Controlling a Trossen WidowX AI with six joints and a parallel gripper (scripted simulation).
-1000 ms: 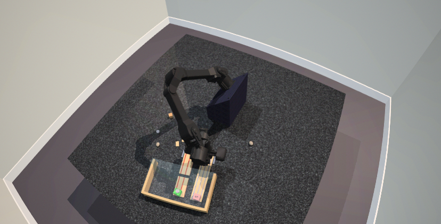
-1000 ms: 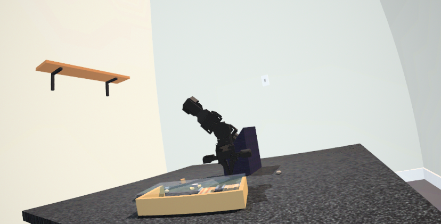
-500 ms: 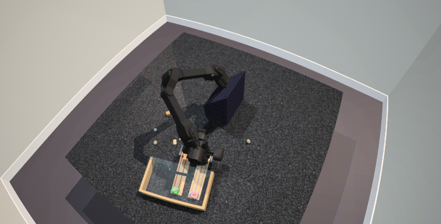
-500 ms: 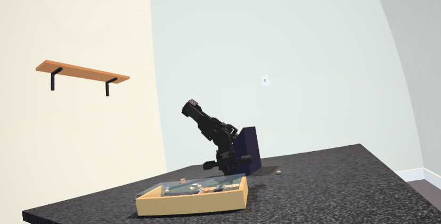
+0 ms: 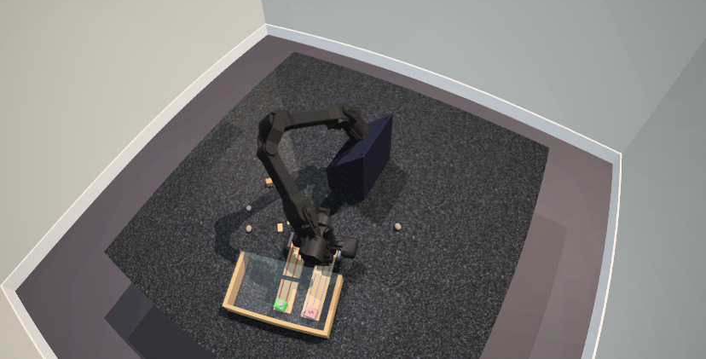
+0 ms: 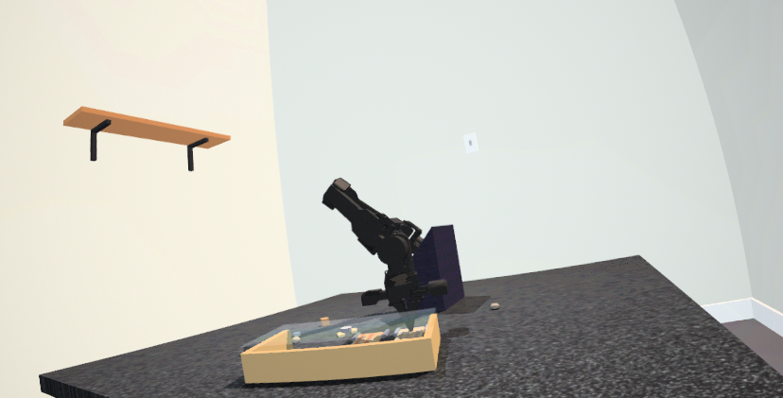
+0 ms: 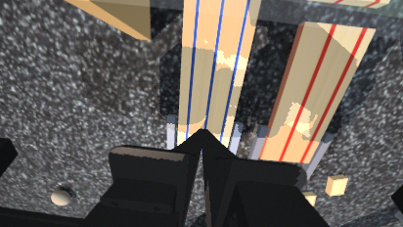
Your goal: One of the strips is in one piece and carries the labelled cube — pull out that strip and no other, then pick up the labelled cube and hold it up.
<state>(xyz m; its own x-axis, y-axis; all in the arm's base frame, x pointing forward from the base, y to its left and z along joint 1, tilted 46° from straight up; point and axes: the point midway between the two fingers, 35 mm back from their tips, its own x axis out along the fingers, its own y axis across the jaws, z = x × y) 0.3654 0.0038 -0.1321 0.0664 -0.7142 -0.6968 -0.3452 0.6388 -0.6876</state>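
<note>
Right now the strip is 90 mm ahead of my gripper tip and 30 mm to the left of it.
</note>
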